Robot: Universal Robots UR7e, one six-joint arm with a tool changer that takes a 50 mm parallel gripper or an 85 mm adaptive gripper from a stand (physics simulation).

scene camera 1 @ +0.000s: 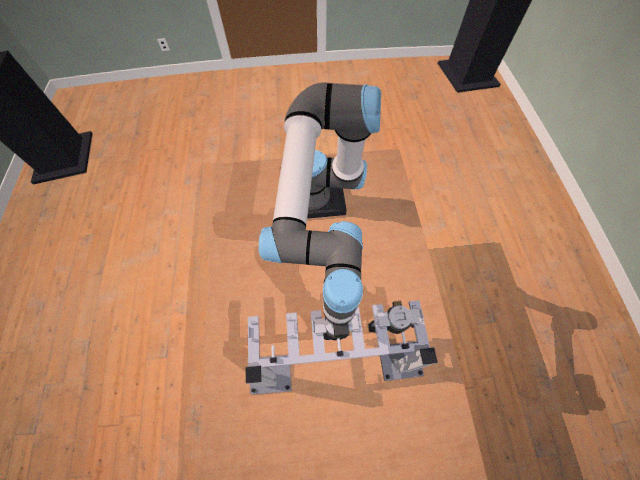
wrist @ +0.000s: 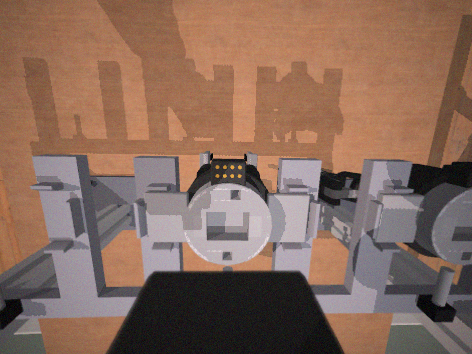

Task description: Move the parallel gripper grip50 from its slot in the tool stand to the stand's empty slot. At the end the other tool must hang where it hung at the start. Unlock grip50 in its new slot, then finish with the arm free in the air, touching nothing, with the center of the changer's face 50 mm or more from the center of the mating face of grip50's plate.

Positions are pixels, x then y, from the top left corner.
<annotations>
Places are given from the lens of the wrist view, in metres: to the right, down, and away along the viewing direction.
grip50 (wrist: 227, 216): -0.01, 0.03, 0.16
tool stand (wrist: 83, 213): -0.12, 0.03, 0.16
The marked spots on the tool stand and the grip50 are 0.11 m apart.
</annotations>
